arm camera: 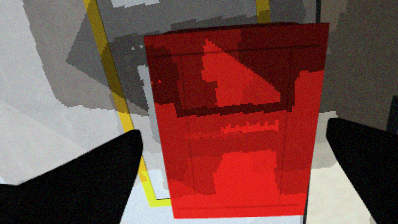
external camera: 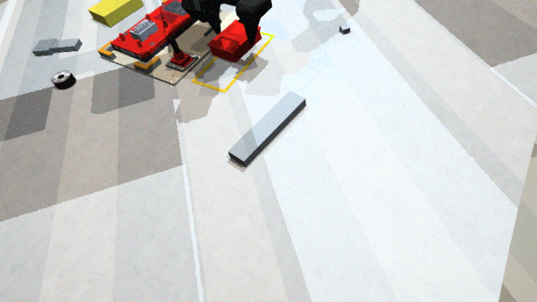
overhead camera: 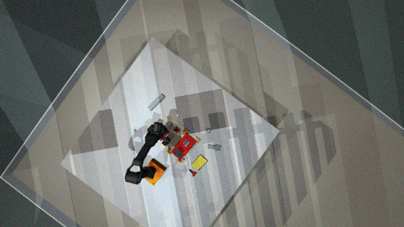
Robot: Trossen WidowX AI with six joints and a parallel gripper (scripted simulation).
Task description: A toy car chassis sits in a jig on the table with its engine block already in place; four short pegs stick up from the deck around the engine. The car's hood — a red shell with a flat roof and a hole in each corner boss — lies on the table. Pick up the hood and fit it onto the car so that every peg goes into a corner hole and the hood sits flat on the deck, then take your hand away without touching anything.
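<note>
My gripper tip is now right at the red hood. From my gripper tip the other things lie so: small grey cube 90 mm behind, 210 mm to the left, 10 mm below; small base 80 mm ahead, 90 mm to the right, 20 mm above; grey engine block 30 mm ahead, 210 mm to the right, 10 mm above.
</note>
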